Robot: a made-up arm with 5 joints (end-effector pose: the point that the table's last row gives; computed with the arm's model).
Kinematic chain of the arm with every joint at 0, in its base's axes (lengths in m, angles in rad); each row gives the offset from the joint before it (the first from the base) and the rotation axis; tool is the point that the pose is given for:
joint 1: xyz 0 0 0.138 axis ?
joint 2: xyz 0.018 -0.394 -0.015 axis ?
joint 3: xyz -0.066 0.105 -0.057 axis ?
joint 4: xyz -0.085 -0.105 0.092 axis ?
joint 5: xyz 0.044 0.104 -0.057 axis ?
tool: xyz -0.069 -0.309 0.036
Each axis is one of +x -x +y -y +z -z.
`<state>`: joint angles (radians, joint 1 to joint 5).
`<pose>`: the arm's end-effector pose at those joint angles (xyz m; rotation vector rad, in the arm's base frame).
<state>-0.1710 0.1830 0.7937 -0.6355 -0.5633</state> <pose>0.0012 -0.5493 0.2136 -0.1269 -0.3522 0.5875</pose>
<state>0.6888 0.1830 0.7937 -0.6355 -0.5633</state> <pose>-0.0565 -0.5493 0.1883 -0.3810 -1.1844 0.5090</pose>
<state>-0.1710 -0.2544 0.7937 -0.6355 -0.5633</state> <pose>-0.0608 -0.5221 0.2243 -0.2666 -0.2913 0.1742</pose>
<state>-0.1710 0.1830 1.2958 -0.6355 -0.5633</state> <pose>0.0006 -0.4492 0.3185 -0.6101 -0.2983 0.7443</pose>
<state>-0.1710 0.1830 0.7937 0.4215 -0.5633</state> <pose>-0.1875 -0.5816 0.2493 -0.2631 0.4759 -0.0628</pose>
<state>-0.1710 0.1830 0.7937 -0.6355 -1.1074</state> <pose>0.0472 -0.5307 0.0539 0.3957 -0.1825 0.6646</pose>
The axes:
joint 1: -y
joint 2: +z
joint 3: -x
joint 4: +y
joint 5: -x

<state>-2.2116 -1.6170 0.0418 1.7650 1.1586</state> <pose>-0.0164 -0.4845 0.1128 -0.0391 -2.3602 0.6380</pose>
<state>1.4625 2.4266 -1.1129 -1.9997 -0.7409</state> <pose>0.2302 -0.2242 0.1771 1.4081 -0.2348 2.1664</pose>
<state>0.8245 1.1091 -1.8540 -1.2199 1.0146</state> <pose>0.0756 -0.7245 -0.1351 0.6893 -0.5674 0.1020</pose>
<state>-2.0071 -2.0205 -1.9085 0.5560 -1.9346</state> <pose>-0.1171 -0.1850 -0.2671 1.5429 -1.2080 -1.1288</pose>
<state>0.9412 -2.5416 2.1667 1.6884 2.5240</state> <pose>0.3393 -0.3955 -0.0015 0.7509 1.6041 1.8245</pose>
